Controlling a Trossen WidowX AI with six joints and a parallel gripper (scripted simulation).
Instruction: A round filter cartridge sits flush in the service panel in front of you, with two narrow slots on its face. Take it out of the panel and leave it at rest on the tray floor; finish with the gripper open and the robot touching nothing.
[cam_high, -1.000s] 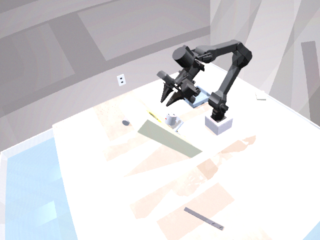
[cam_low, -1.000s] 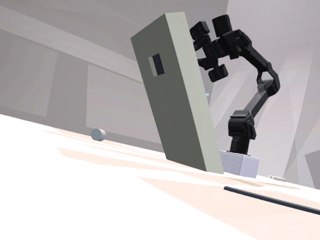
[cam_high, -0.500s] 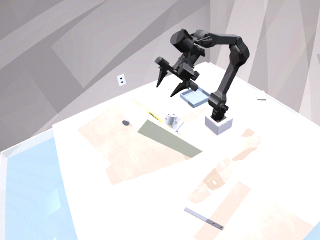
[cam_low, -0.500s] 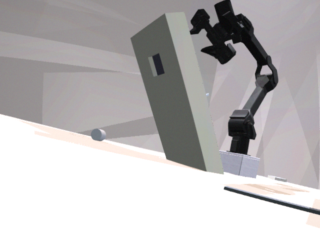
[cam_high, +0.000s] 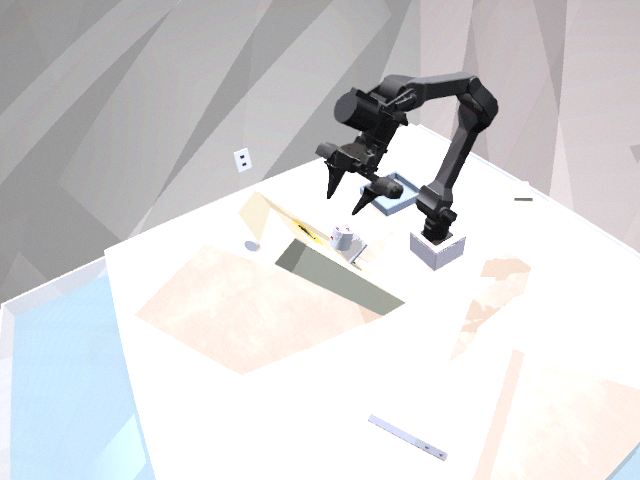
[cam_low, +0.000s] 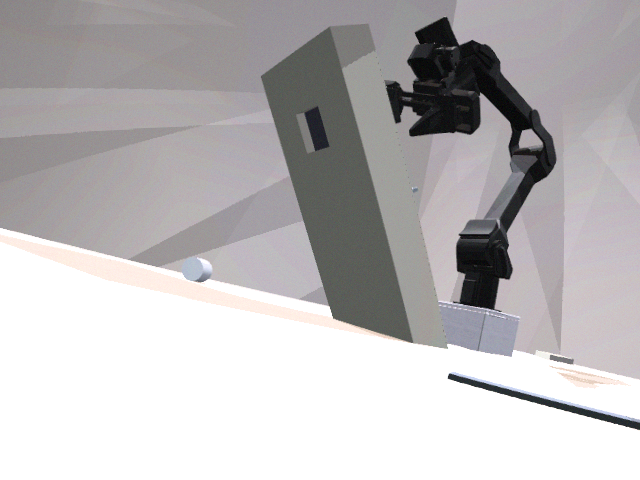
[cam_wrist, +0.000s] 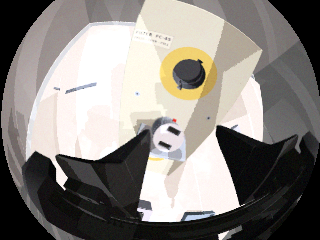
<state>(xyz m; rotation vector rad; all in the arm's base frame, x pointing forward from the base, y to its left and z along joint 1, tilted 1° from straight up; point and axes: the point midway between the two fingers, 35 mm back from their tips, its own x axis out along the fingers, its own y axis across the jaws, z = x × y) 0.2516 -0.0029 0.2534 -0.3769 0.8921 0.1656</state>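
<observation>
Right now my gripper tip is 8 cm above the round filter cartridge. From my gripper tip the other things lie so: service panel: 5 cm ahead, 11 cm below; then blue tray: 34 cm behind, 28 cm to the right, 28 cm below; then grey hatch flap: 1 cm behind, 12 cm below.
</observation>
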